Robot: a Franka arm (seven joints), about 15 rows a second.
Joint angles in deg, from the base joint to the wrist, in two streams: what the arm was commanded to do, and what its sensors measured. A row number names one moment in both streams.
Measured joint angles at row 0: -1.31 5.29 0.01 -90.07 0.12 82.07 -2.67
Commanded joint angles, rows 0 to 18: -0.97 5.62 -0.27 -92.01 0.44 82.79 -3.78; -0.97 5.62 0.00 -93.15 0.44 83.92 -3.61; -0.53 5.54 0.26 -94.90 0.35 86.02 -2.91; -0.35 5.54 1.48 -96.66 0.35 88.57 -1.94; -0.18 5.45 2.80 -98.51 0.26 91.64 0.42; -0.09 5.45 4.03 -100.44 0.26 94.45 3.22; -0.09 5.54 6.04 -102.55 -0.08 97.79 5.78; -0.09 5.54 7.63 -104.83 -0.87 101.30 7.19; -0.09 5.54 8.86 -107.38 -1.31 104.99 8.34; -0.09 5.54 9.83 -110.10 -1.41 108.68 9.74; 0.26 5.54 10.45 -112.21 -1.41 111.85 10.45; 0.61 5.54 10.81 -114.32 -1.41 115.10 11.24; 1.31 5.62 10.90 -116.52 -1.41 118.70 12.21; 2.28 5.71 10.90 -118.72 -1.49 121.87 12.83; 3.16 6.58 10.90 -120.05 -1.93 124.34 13.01; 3.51 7.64 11.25 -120.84 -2.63 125.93 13.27; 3.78 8.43 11.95 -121.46 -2.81 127.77 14.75; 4.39 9.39 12.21 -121.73 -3.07 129.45 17.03; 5.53 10.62 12.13 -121.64 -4.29 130.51 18.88
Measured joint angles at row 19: 3.92 9.15 11.78 -121.12 -2.09 127.83 14.64
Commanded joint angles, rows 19 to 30: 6.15 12.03 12.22 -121.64 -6.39 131.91 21.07; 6.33 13.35 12.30 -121.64 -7.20 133.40 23.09; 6.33 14.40 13.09 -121.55 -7.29 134.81 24.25; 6.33 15.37 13.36 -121.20 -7.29 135.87 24.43; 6.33 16.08 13.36 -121.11 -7.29 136.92 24.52; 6.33 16.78 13.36 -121.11 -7.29 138.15 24.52; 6.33 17.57 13.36 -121.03 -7.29 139.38 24.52; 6.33 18.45 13.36 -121.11 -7.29 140.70 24.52; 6.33 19.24 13.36 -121.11 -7.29 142.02 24.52; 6.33 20.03 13.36 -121.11 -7.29 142.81 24.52; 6.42 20.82 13.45 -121.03 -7.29 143.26 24.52; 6.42 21.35 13.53 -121.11 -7.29 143.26 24.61
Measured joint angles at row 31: 6.41 19.82 13.05 -121.51 -6.32 142.18 22.91
